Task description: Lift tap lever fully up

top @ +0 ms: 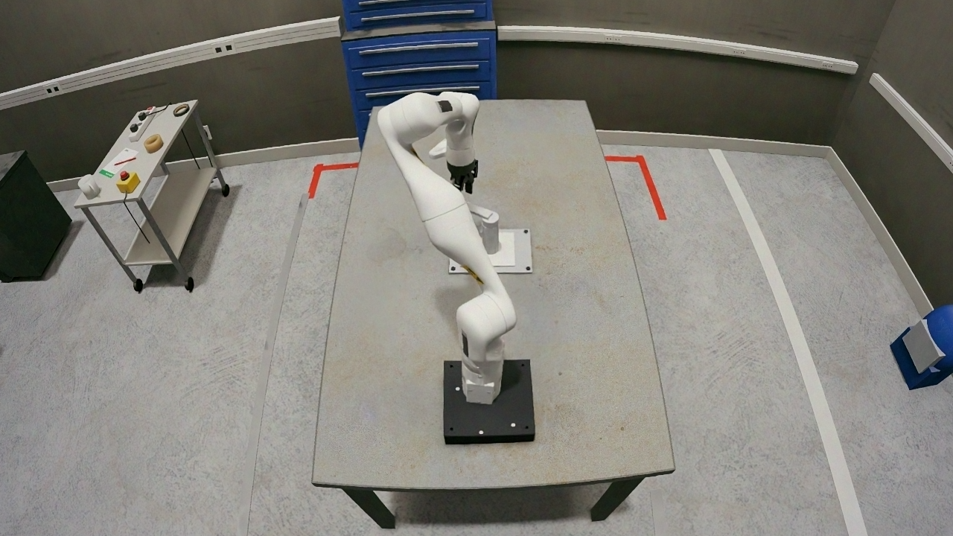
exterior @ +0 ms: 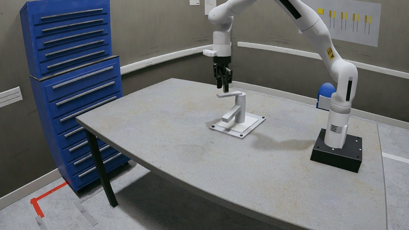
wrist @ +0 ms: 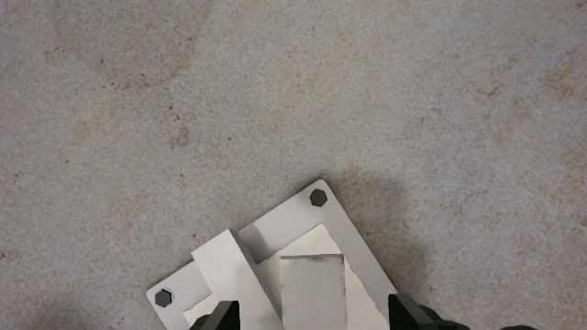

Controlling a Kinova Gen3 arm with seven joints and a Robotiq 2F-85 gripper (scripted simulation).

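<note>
The lever lies 1 cm behind my hand, 3 cm to the right of it and 4 cm below it. Round my hand: tap: 2 cm behind, 6 cm to the right, 9 cm below; plate: 4 cm behind, 8 cm to the right, 18 cm below.
</note>
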